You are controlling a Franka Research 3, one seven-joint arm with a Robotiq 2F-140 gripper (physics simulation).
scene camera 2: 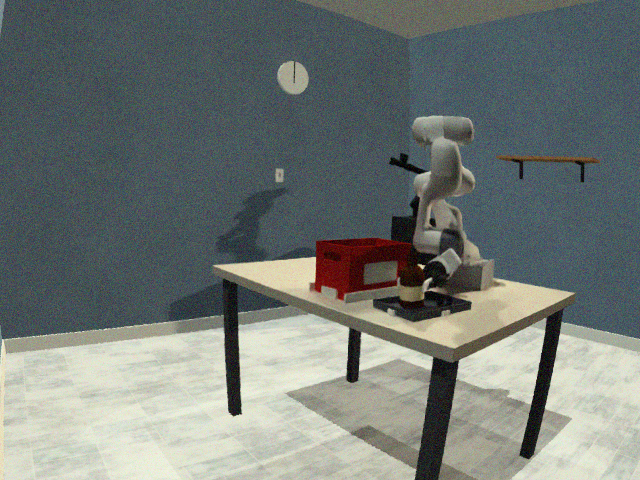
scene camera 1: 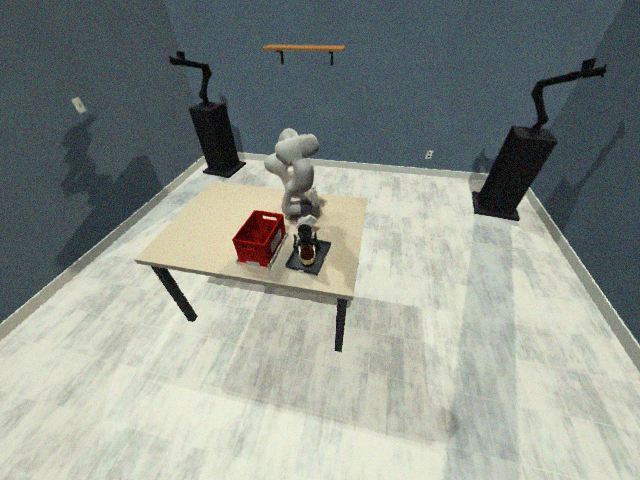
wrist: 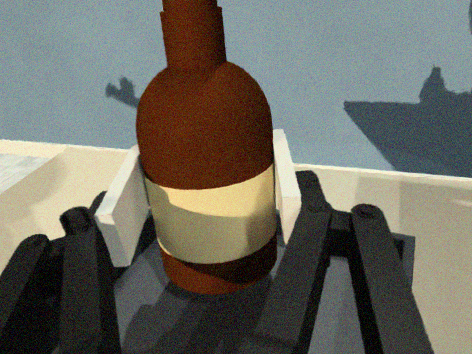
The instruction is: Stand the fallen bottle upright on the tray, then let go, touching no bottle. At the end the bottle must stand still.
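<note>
The brown bottle (scene camera 1: 307,257) (scene camera 2: 412,293) (wrist: 205,125) with a cream label stands upright over the dark tray (scene camera 1: 322,252) (scene camera 2: 455,304) (wrist: 334,300). Its base is at the tray's floor, toward the crate side in scene camera 2; whether it bears fully on the tray is hard to tell. My gripper (scene camera 1: 307,248) (scene camera 2: 412,283) (wrist: 210,159) is shut on the bottle, with one pale pad against each side at about label height. It reaches in low from the arm's side. The bottle's mouth is cut off in the wrist view.
A red crate (scene camera 1: 251,253) (scene camera 2: 331,271) stands close beside the tray, on a pale base frame. The tray lies near the front edge of the wooden table (scene camera 1: 206,237) (scene camera 2: 281,279). The arm's base stands behind the tray.
</note>
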